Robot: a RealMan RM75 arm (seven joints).
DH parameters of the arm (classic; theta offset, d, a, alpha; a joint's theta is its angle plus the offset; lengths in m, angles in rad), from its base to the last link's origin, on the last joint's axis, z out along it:
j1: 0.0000 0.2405 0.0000 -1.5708
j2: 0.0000 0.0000 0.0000 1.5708
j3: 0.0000 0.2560 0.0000 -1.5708
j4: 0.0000 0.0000 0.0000 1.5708
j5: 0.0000 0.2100 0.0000 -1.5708
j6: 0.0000 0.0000 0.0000 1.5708
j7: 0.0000 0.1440 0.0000 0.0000
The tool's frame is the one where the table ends.
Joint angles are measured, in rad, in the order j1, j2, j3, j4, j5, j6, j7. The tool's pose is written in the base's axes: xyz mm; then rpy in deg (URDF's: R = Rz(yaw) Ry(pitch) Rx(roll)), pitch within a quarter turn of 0, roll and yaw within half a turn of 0. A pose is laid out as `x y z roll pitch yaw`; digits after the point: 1 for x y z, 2 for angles.
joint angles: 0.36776 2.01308 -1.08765 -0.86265 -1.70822 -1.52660 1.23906
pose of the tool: 252.9 312.2 13.9 -165.10 25.52 -4.27
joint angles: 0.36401 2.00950 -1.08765 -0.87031 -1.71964 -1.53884 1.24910
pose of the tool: 254.2 310.0 15.2 -165.91 24.98 -4.68
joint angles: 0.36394 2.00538 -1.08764 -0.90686 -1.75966 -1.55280 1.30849
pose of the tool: 253.5 309.7 18.5 -167.63 23.10 -6.51
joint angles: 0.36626 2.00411 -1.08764 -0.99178 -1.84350 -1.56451 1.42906
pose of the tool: 250.1 312.2 25.0 -169.26 18.82 -9.59
